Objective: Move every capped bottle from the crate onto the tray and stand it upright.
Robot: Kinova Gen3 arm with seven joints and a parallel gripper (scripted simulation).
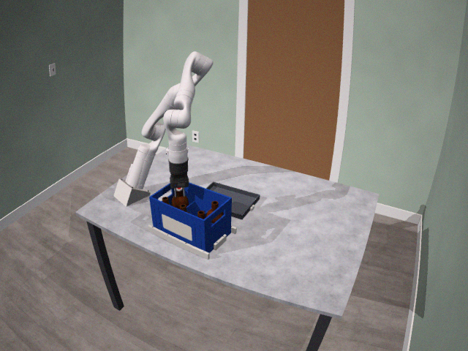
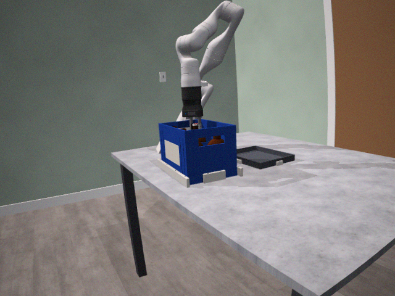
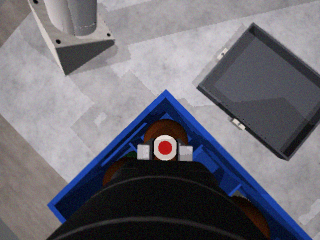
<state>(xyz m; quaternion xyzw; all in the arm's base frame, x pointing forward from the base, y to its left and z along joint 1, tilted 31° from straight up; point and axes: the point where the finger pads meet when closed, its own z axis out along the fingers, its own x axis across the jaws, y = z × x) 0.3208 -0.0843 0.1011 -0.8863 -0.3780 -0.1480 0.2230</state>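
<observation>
The brown capped bottle lies 60 mm below my hand. Also, from my hand: open bottle 100 mm ahead, 90 mm to the right, 60 mm below; blue crate 90 mm ahead, 40 mm to the right, 60 mm below; dark tray 70 mm ahead, 240 mm to the left, 130 mm below.
</observation>
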